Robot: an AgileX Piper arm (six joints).
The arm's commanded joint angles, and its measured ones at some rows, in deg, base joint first. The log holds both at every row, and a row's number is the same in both.
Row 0, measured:
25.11, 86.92, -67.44, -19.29, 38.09, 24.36
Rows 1 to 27, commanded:
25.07, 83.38, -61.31, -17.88, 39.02, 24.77
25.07, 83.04, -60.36, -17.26, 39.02, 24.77
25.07, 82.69, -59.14, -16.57, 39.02, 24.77
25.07, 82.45, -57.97, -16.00, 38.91, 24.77
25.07, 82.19, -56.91, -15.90, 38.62, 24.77
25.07, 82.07, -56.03, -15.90, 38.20, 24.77
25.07, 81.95, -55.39, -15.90, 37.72, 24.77
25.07, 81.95, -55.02, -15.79, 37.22, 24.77
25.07, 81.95, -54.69, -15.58, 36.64, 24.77
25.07, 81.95, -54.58, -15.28, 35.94, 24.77
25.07, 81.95, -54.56, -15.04, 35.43, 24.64
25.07, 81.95, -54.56, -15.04, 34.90, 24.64
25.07, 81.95, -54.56, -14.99, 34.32, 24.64
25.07, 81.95, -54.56, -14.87, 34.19, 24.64
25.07, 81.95, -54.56, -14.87, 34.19, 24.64
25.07, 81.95, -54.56, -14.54, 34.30, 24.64
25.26, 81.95, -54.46, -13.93, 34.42, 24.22
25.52, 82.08, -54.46, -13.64, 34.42, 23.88
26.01, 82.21, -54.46, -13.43, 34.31, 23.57
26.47, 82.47, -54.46, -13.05, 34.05, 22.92
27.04, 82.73, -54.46, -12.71, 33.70, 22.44
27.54, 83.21, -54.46, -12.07, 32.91, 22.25
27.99, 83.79, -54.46, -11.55, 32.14, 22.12
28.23, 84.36, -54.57, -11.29, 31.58, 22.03
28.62, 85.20, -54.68, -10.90, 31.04, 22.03
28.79, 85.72, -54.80, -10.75, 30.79, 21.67
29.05, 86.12, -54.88, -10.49, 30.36, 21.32
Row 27, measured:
27.94, 84.21, -54.78, -11.72, 32.49, 22.77
